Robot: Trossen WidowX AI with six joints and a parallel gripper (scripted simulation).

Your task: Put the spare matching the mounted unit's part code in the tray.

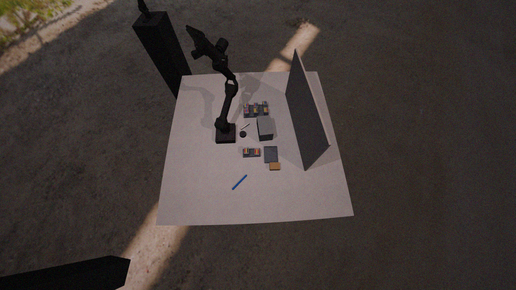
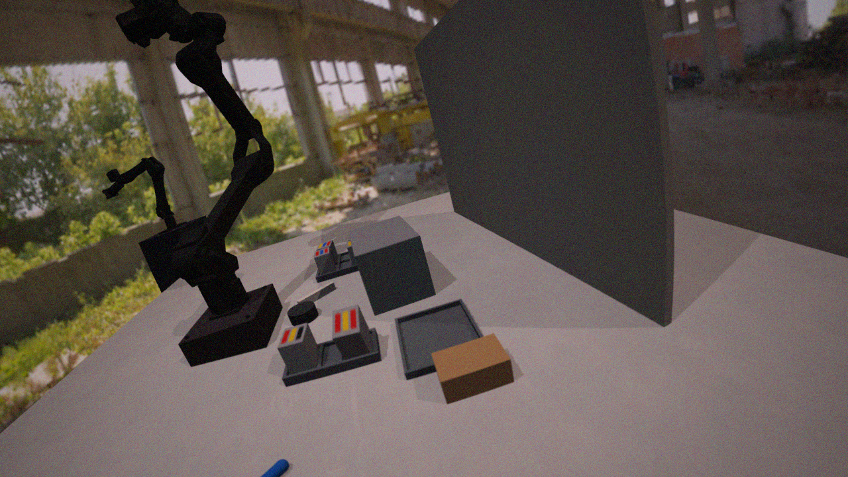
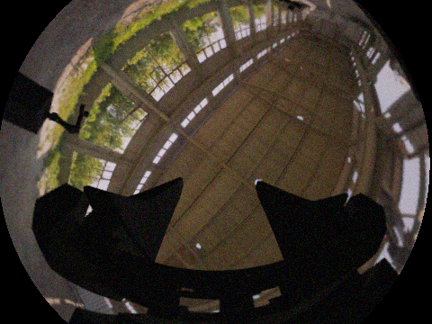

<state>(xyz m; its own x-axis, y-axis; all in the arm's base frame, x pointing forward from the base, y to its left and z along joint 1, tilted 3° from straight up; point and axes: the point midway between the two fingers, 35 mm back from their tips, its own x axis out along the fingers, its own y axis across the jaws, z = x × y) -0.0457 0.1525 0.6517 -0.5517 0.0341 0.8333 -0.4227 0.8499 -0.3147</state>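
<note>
My gripper tip is 680 mm above the grey spare block, 390 mm short of it and 60 mm to the right of it. Round my gripper tip: black disc: 720 mm below, 230 mm ahead, 150 mm to the right; grey mounted unit: 670 mm below, 390 mm ahead, 100 mm to the right; grey wall panel: 630 mm ahead, 500 mm below, 60 mm to the right.
</note>
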